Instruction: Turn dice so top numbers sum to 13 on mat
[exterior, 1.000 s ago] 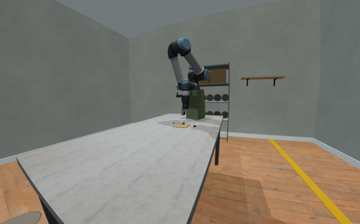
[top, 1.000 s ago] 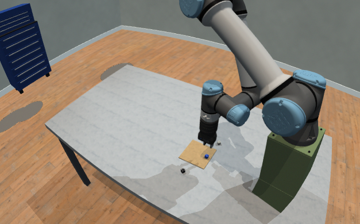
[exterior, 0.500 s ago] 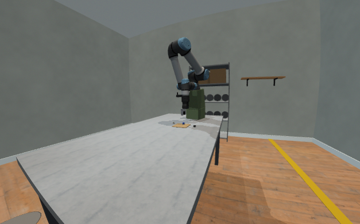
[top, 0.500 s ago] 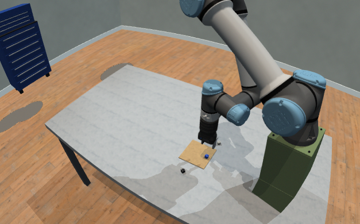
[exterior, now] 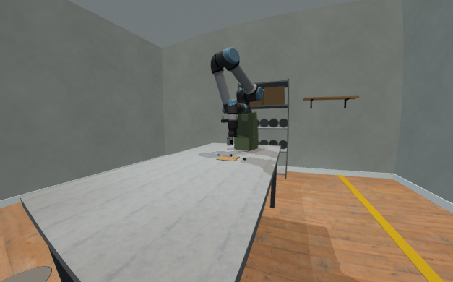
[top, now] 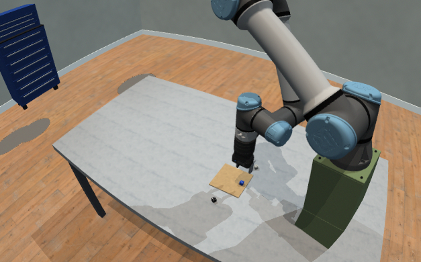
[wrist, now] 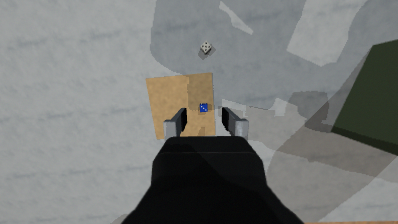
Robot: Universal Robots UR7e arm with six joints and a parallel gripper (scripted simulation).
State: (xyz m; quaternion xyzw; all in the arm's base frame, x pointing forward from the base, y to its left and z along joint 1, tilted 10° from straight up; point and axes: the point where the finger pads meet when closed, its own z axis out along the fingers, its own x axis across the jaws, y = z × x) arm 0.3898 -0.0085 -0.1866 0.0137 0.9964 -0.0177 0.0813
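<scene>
Right now the white die is 110 mm to the right of my hand, 100 mm below it and 10 mm behind it. Round my hand: blue die: 100 mm below, 10 mm to the left; then tan mat: 110 mm below, 50 mm ahead, 10 mm to the left; then black die: 140 mm to the left, 100 mm below, 50 mm ahead.
</scene>
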